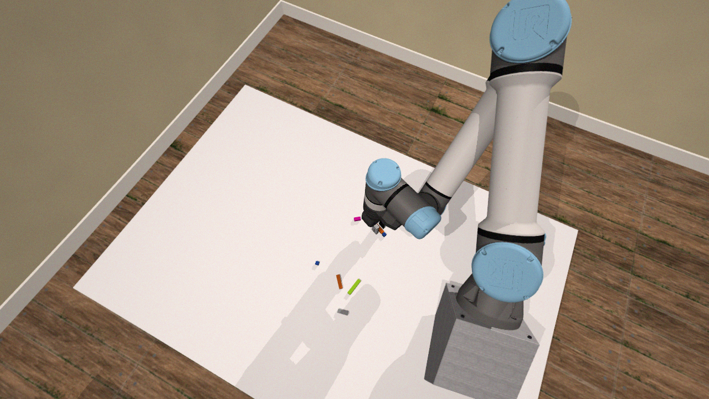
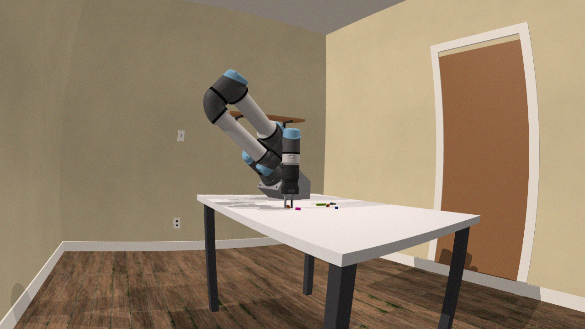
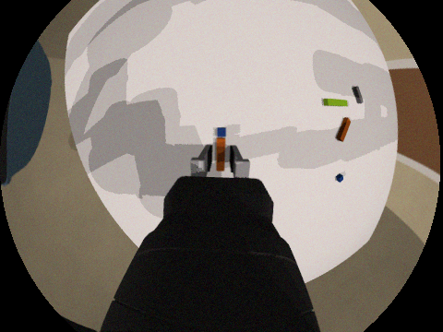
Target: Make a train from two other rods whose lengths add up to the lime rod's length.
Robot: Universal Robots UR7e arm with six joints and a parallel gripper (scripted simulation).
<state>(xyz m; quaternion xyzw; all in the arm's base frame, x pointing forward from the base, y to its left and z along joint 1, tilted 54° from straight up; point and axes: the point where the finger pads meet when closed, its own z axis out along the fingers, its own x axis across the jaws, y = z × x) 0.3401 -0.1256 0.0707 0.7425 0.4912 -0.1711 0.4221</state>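
Now: hand 70 mm short of the magenta rod and 10 mm above it. Also, from my hand: lime rod (190 mm to the left, 10 mm below); grey rod (270 mm to the left, 10 mm below).
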